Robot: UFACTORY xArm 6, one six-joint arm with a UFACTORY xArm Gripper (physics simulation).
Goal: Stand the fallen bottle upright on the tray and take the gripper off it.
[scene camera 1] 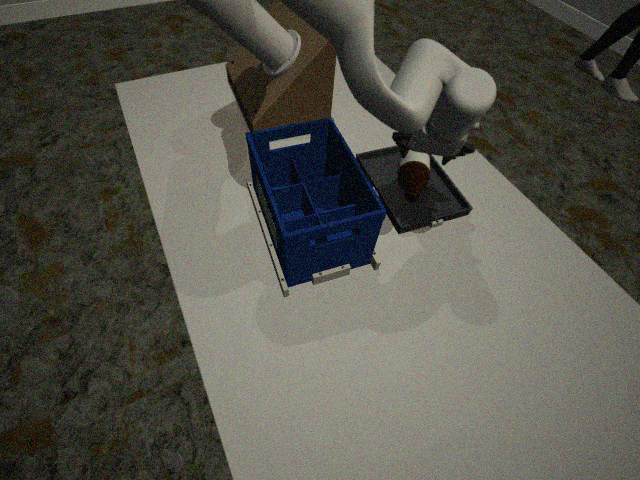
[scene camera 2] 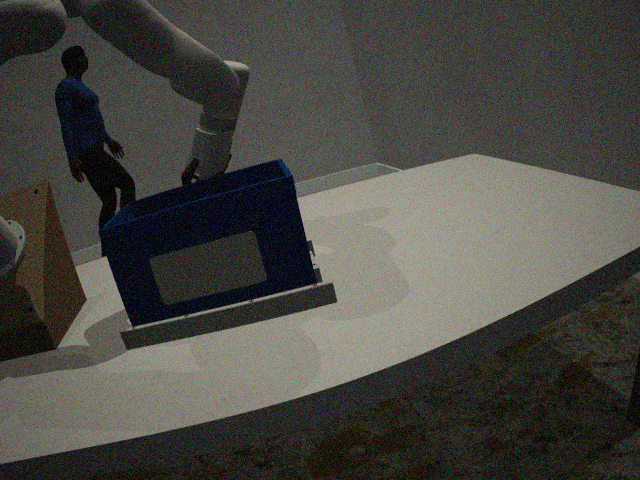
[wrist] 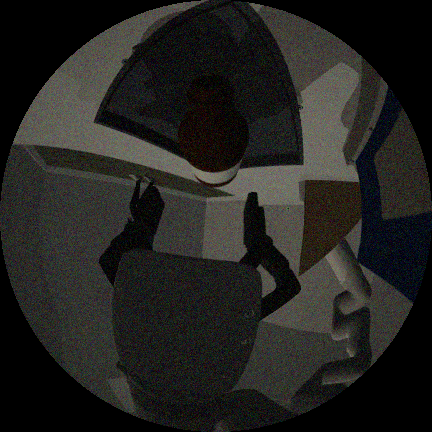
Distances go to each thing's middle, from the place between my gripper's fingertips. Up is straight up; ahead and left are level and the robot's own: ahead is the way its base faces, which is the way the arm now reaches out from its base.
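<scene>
My gripper stands 7 cm above the brown bottle (scene camera 1: pixel 413 176), 1 cm past it and 1 cm to the right of it.
</scene>
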